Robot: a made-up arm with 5 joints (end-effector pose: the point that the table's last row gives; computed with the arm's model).
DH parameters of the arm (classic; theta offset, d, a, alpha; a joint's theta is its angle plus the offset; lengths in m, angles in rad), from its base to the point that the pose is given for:
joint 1: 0 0.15 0.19 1.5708
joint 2: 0 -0.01 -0.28 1.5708
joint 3: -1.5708 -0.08 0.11 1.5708
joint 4: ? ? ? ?
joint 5: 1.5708 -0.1 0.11 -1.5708
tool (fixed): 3.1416 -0.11 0 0
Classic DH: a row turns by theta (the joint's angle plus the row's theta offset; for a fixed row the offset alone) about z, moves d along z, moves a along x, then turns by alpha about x.
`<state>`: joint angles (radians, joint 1 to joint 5).
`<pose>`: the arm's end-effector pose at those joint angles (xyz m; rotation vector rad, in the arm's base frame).
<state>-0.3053 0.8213 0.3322 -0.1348 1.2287</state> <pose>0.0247 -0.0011 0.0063 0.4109 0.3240 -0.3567</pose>
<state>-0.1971 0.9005 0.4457 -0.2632 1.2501</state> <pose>0.0450 -0.0036 -0.0089 0.5406 0.2315 -0.1743</pose>
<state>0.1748 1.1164 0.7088 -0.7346 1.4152</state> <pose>0.1049 0.0167 -0.0231 0.8558 0.0899 0.6300</pose>
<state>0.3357 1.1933 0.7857 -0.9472 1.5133</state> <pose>0.1239 0.0336 -0.0196 0.9204 0.0650 1.0263</pose>
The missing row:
joint 4: 1.5708 -0.2 0.11 1.5708
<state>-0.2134 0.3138 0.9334 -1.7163 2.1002</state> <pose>0.0702 -0.0856 0.0904 1.2064 0.4152 1.0235</pose>
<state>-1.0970 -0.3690 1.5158 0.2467 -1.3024</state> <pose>-0.3073 0.0096 0.1380 -1.5660 0.2117 -1.7620</pose>
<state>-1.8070 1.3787 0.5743 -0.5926 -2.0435</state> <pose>-0.1524 -0.2813 0.2030 1.5037 1.7518 0.1262</pose>
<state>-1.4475 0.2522 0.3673 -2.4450 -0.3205</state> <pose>0.2974 -0.0694 0.3418 1.4963 -2.3211 -0.7251</pose>
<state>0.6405 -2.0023 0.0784 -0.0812 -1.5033</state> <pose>0.0229 0.0358 0.1931 -0.2472 0.4468 0.5605</pose>
